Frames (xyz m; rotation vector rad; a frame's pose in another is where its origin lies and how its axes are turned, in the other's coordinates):
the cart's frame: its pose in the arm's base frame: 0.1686 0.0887 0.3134 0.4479 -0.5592 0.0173
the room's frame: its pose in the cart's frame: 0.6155 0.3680 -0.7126 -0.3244 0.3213 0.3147
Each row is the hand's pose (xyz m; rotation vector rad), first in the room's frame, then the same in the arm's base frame.
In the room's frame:
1: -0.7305 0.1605 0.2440 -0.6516 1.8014 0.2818
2: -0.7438 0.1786 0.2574 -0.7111 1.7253 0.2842
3: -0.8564 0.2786 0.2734 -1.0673 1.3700 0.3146
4: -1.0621 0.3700 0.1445 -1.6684 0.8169 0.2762
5: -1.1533 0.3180 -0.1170 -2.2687 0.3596 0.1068
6: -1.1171 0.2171 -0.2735 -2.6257 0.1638 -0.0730
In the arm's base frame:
1: 0.2208 0.5852 0.2564 -0.8842 1.4100 0.3866
2: 0.1995 0.5979 0.2650 -0.9314 1.3276 0.3847
3: 0.0633 0.6611 0.2456 -1.2327 0.9382 0.3711
4: -0.1136 0.7014 0.0603 -1.7428 0.3418 0.2290
5: -0.1065 0.6464 -0.2160 -2.2467 -0.1314 -0.0803
6: 0.0008 0.5718 -0.3535 -2.5377 -0.3172 -0.3591

